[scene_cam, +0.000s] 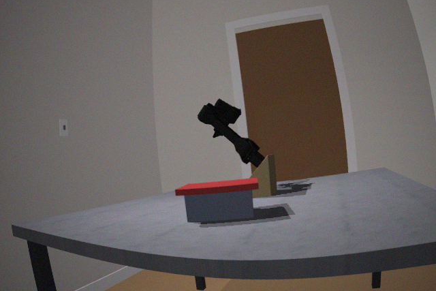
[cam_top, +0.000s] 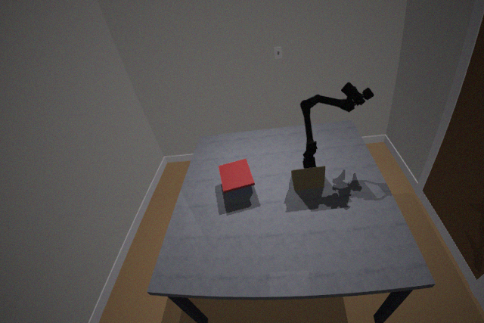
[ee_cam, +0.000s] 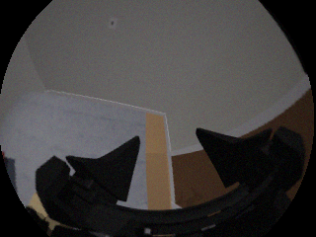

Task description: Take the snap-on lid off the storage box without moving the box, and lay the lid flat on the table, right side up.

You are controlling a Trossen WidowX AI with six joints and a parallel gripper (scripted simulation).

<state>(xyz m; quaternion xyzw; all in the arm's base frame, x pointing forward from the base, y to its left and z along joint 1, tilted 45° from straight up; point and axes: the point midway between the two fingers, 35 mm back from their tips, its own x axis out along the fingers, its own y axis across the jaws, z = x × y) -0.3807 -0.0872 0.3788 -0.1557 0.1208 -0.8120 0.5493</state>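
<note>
Now: gripper tip 840 mm short of the red lid, 310 mm to the right of it and 230 mm above it. Round my gripper tip: storage box (840 mm ahead, 310 mm to the left, 280 mm below).
</note>
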